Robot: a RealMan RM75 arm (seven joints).
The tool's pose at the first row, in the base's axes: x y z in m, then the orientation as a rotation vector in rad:
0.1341 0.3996 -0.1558 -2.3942 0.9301 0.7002
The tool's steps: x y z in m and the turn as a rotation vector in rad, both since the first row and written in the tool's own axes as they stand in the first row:
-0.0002 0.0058 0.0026 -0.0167 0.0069 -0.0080
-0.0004 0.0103 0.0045 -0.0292 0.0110 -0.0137
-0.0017 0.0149 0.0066 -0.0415 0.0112 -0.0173
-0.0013 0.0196 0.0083 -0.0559 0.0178 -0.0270
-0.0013 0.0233 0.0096 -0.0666 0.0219 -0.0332
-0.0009 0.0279 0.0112 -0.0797 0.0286 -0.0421
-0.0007 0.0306 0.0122 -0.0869 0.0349 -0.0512
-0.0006 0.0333 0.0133 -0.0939 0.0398 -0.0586
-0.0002 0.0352 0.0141 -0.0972 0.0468 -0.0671
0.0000 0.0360 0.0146 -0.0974 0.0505 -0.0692
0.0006 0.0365 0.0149 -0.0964 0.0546 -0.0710
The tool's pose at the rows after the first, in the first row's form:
0.1291 0.3974 -0.1590 -2.4151 0.9205 0.6998
0.1252 0.3957 -0.1614 -2.4300 0.9131 0.7008
0.1205 0.3945 -0.1634 -2.4419 0.9067 0.7069
0.1169 0.3922 -0.1660 -2.4610 0.8948 0.7046
0.1139 0.3906 -0.1679 -2.4744 0.8868 0.7042
0.1104 0.3883 -0.1705 -2.4921 0.8759 0.7012
0.1083 0.3870 -0.1720 -2.5045 0.8655 0.6949
0.1061 0.3858 -0.1735 -2.5154 0.8567 0.6907
0.1048 0.3849 -0.1748 -2.5245 0.8480 0.6813
0.1042 0.3845 -0.1755 -2.5273 0.8467 0.6762
0.1042 0.3841 -0.1762 -2.5292 0.8462 0.6701

